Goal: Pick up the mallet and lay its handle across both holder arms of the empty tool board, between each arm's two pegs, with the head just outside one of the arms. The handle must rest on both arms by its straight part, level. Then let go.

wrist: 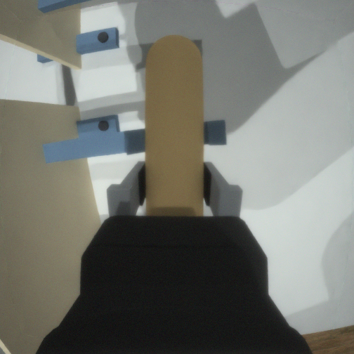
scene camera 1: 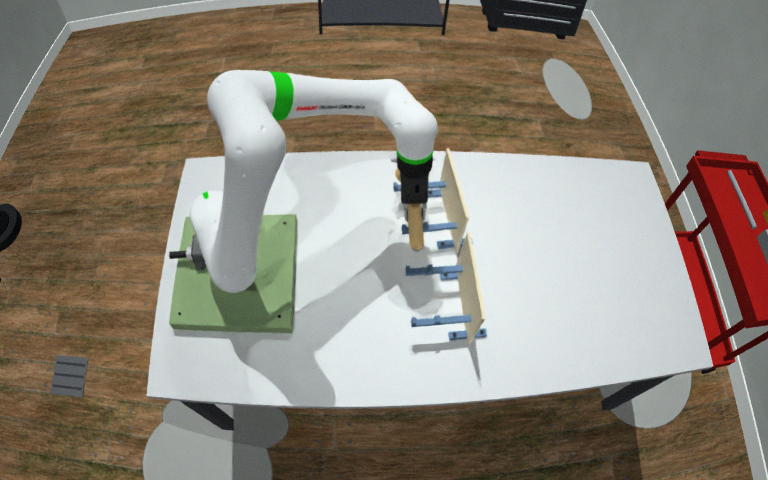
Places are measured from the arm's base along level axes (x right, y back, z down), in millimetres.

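Pixels of known places: gripper, fingertip midpoint: (scene camera 1: 414, 217).
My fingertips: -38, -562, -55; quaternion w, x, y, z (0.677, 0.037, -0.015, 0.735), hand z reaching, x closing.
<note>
Behind a point stands the place of what it marks, as x, y, z.
The mallet's tan handle (scene camera 1: 416, 230) @[21, -557, -81] (wrist: 175, 100) lies across the nearer holder arm (scene camera 1: 445, 226) @[-9, -651, -43] (wrist: 85, 146) of the far tool board (scene camera 1: 454, 186) @[-92, -681, -125] (wrist: 40, 175), its rounded end beyond that arm. Blue parts of the arm show on both sides of the handle. The far holder arm (scene camera 1: 437, 185) @[-159, -652, -43] is partly behind my gripper, so the contact there is hidden. A tan part of the mallet head (scene camera 1: 398, 174) @[-182, -532, -79] shows beyond the gripper, outside the far arm. My gripper (wrist: 174, 174) is shut on the handle, with a black pad against each side.
A second upright board (scene camera 1: 472, 288) @[228, -674, -110] (wrist: 37, 27) stands in line nearer the camera, with two blue arms (scene camera 1: 433, 270) @[132, -592, -46] (scene camera 1: 441, 320) @[283, -591, -46] pointing toward the robot's side. Blue feet (scene camera 1: 467, 334) @[311, -671, 15] (wrist: 98, 40) stand at the boards' bases. The green base plate (scene camera 1: 271, 226) @[-81, -137, 1] is at the left.
</note>
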